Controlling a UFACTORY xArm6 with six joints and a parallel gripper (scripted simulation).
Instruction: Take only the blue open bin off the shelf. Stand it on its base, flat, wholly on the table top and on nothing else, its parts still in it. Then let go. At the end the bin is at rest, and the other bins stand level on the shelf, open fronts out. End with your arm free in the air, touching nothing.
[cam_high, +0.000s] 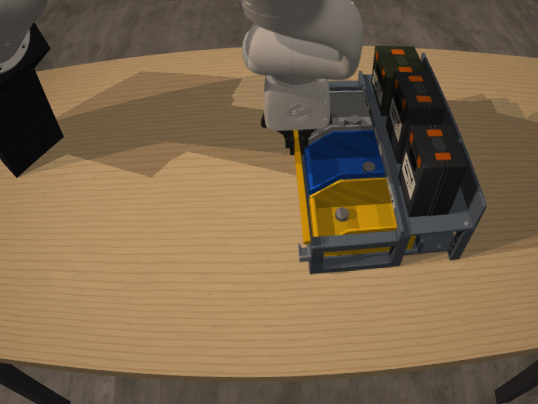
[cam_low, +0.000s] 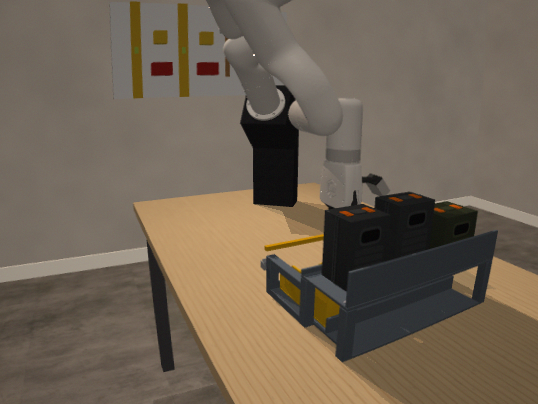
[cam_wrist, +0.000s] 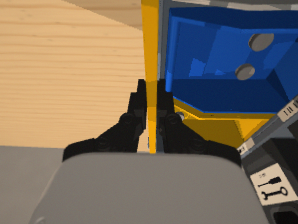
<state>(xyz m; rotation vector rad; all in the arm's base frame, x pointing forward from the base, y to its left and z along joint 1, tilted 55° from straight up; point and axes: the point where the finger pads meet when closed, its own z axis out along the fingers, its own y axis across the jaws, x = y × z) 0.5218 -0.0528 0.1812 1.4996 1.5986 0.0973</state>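
The blue open bin is 10 cm ahead of my hand, 7 cm below it and 2 cm to the right of it. The rest, counted from my hand: yellow bin (13 cm to the right, 8 cm ahead, 7 cm below); then yellow rail (2 cm below); then grey bin (12 cm ahead, 9 cm to the left, 7 cm below).
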